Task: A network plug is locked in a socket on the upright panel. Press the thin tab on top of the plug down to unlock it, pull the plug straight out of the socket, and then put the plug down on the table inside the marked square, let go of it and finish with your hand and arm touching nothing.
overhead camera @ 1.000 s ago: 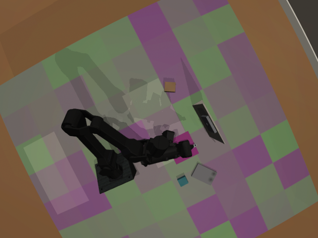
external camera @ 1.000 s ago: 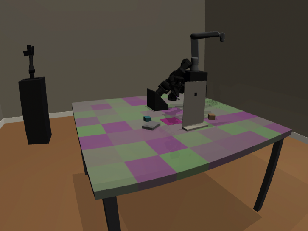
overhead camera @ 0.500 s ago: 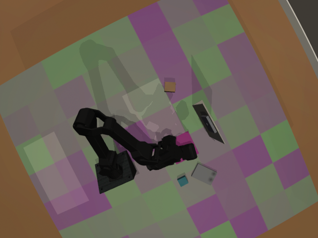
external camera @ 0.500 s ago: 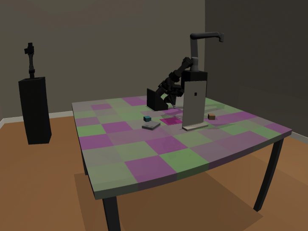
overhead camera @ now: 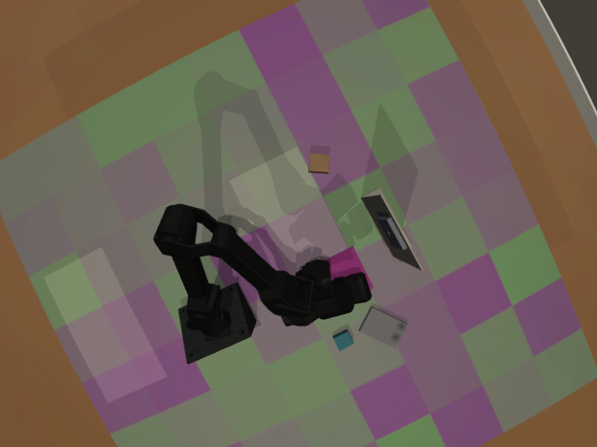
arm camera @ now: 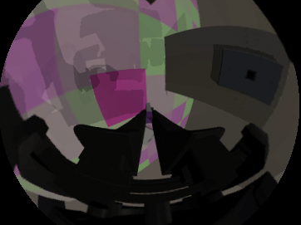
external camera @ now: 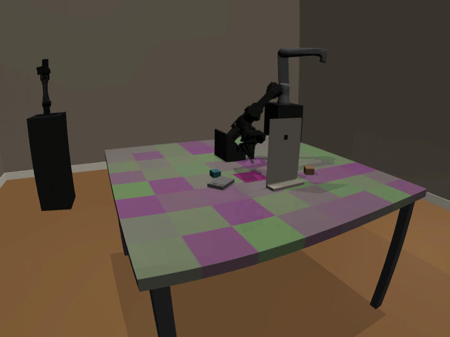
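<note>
Right now my gripper tip is 1 cm past the magenta marked square and 8 cm above it. From my gripper tip the other things lie so: upright panel: 13 cm ahead, 9 cm to the left, 4 cm above; then flat grey plate: 5 cm ahead, 16 cm to the right, 7 cm below; then teal cube: 6 cm behind, 15 cm to the right, 7 cm below.
</note>
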